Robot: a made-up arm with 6 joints.
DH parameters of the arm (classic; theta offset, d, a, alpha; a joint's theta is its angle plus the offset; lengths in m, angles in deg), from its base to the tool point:
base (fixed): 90 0.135 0 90
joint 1: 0 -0.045 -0.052 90
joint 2: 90 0.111 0.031 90
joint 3: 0 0.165 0.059 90
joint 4: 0 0.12 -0.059 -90
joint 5: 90 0.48 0.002 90
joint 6: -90 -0.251 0.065 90
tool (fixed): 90 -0.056 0 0
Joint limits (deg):
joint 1: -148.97..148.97
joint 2: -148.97..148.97
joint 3: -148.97..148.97
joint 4: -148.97..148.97
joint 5: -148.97..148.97
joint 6: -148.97..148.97
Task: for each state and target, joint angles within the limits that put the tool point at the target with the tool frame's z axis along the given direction. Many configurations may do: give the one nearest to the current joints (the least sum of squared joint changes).
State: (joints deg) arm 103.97 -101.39 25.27 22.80 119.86 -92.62
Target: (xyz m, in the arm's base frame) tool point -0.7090 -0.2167 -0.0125 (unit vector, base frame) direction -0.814 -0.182 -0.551
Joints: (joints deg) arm 54.66 -146.42 25.54 -27.36 96.64 -93.26
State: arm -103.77 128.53 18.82 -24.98 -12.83 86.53
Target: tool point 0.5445 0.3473 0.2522 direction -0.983 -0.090 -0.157
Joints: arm -124.48 121.25 47.82 8.12 18.94 73.18
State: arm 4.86 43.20 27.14 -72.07 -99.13 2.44
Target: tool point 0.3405 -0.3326 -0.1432 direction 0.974 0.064 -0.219
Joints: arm 0.25 48.38 5.49 -98.51 -100.68 -29.81
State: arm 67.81 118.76 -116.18 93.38 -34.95 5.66
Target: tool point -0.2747 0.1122 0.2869 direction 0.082 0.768 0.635
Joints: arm 73.02 131.50 -132.84 145.83 -20.36 -21.88
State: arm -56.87 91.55 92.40 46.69 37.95 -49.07
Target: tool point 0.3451 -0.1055 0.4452 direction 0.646 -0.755 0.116
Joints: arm -19.75 71.15 107.67 34.13 5.68 -22.57
